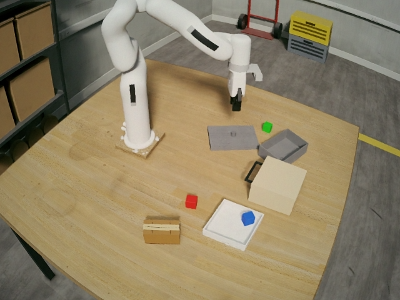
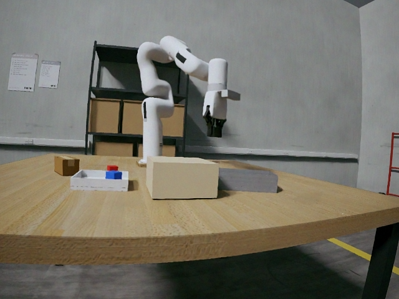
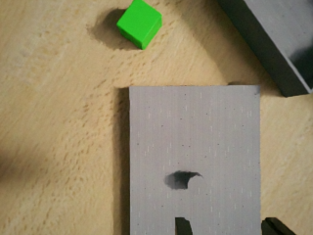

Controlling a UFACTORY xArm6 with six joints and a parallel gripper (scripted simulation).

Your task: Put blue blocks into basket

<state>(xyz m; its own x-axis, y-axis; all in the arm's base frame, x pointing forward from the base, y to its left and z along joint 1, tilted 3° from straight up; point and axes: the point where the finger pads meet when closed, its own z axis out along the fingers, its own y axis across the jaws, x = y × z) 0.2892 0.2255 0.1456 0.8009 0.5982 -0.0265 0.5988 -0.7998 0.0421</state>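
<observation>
Now: hand 16 cm above the grey lid. Round my hand: red block: 6 cm ahead, 37 cm to the right, 16 cm below; then metal box: 21 cm ahead, 4 cm to the left, 15 cm below; then light wooden cabinet: 27 cm ahead, 17 cm to the right, 13 cm below.
</observation>
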